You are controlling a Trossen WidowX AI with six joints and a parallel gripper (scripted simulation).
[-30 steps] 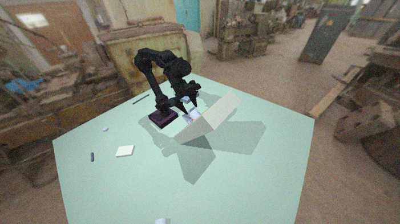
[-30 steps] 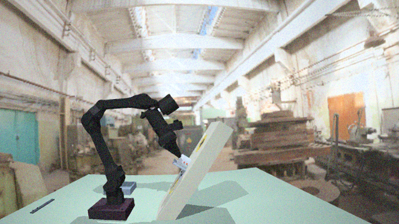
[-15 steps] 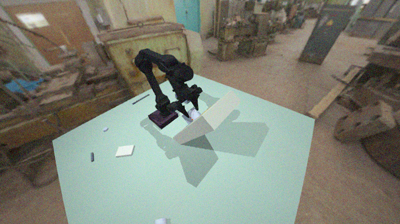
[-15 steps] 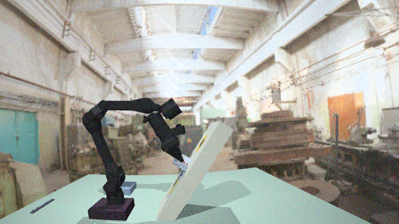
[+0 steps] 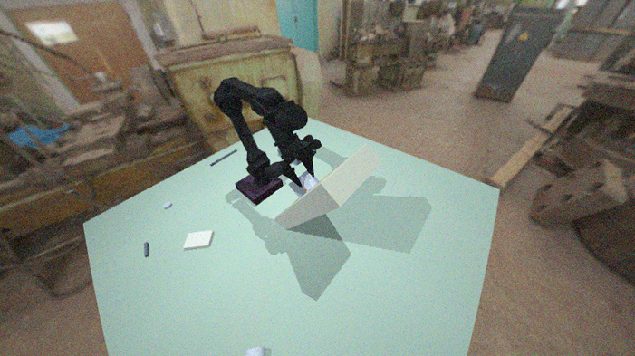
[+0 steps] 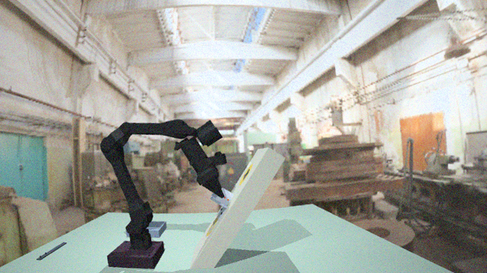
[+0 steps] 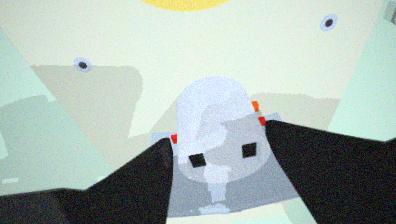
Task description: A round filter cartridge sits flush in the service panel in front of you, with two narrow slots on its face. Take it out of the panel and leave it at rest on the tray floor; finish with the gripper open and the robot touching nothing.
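The round filter cartridge is right at my gripper tip. Also, from my gripper tip: white card: 35 cm to the right, 23 cm behind, 20 cm below.
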